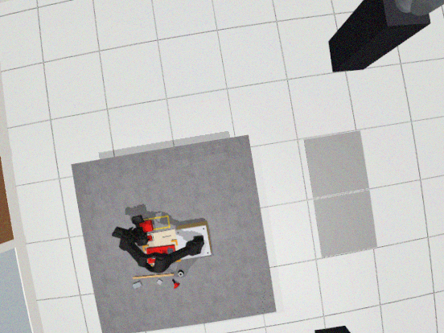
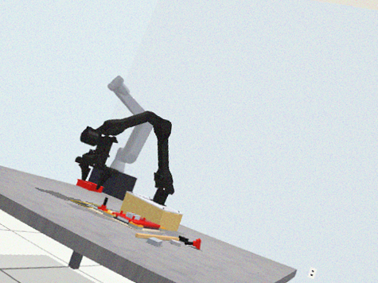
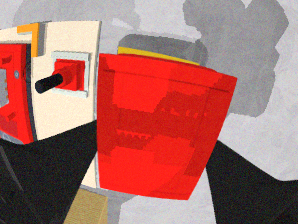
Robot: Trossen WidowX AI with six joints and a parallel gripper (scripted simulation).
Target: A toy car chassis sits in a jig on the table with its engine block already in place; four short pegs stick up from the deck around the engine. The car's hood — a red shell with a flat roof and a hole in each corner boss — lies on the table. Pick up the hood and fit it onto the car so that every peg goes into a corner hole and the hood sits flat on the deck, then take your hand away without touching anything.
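The grey engine block is 3 cm behind my gripper tip, 23 cm to the left of it and 5 cm below it. From my gripper tip the other things lie so: cream jig: 6 cm behind, 20 cm to the left, 6 cm below; red hood: 1 cm above; wooden stick: 2 cm ahead, 38 cm to the left, 7 cm below.
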